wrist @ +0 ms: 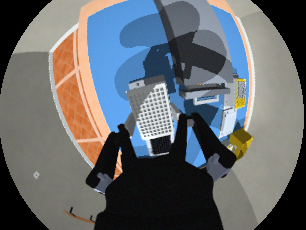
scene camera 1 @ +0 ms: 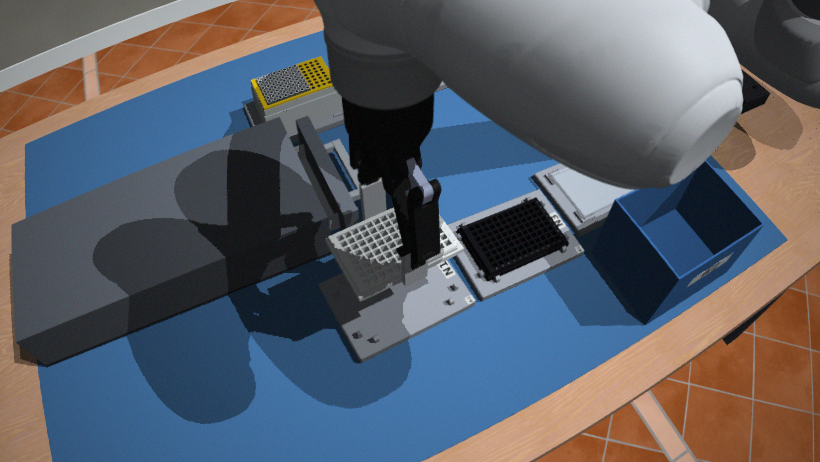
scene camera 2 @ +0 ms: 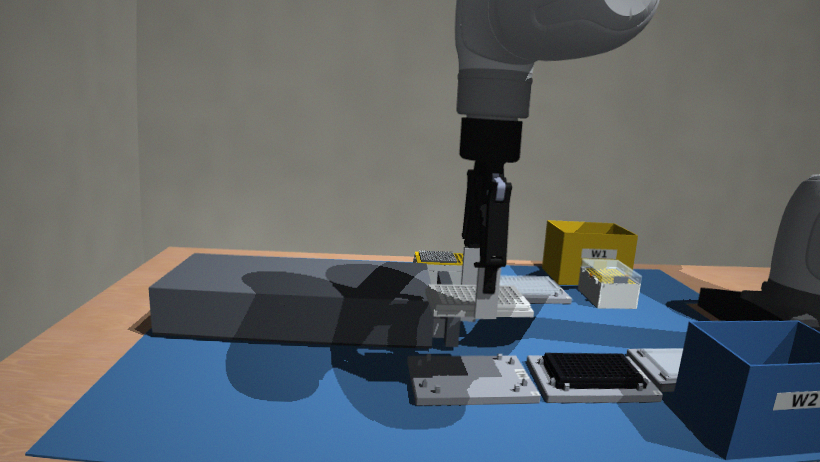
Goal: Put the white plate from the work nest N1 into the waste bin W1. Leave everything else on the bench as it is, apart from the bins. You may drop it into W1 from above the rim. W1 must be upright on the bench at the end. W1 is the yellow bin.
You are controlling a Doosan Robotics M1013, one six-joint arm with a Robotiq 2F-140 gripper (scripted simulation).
Note:
In view: my gripper (scene camera 1: 394, 247), a white plate (wrist: 147, 118), a yellow bin W1 (scene camera 2: 563, 250), a long grey drawer unit (scene camera 1: 213, 220) and a black plate (scene camera 1: 495, 256).
The long grey drawer unit also shows in scene camera 2 (scene camera 2: 237, 297). The black plate is seen too in scene camera 2 (scene camera 2: 581, 370). My gripper is seen too in the wrist view (wrist: 152, 112) and in scene camera 2 (scene camera 2: 477, 304).

